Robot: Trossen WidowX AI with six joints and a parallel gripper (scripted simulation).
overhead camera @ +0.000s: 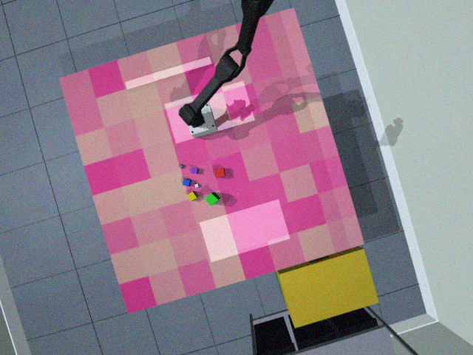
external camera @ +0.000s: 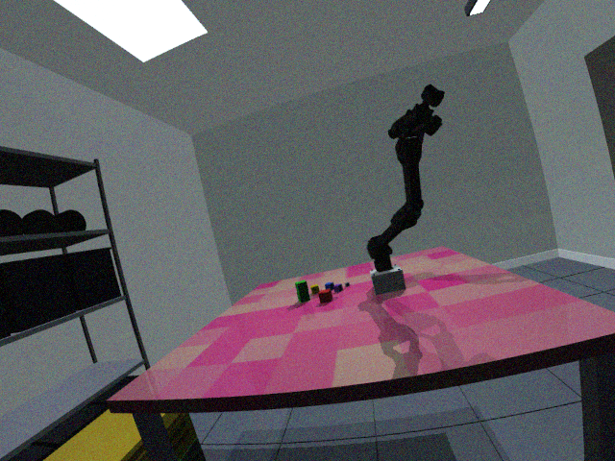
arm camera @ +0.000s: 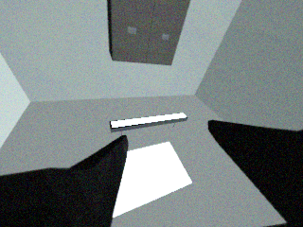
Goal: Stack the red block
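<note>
Now: the red block 630 mm below my gripper tip, 550 mm ahead of it and 260 mm to the right of it. Also, from my gripper tip: green block (650 mm ahead, 590 mm below, 340 mm to the right); then blue block (640 mm below, 530 mm ahead, 440 mm to the right); then purple block (640 mm below, 490 mm ahead, 380 mm to the right).
</note>
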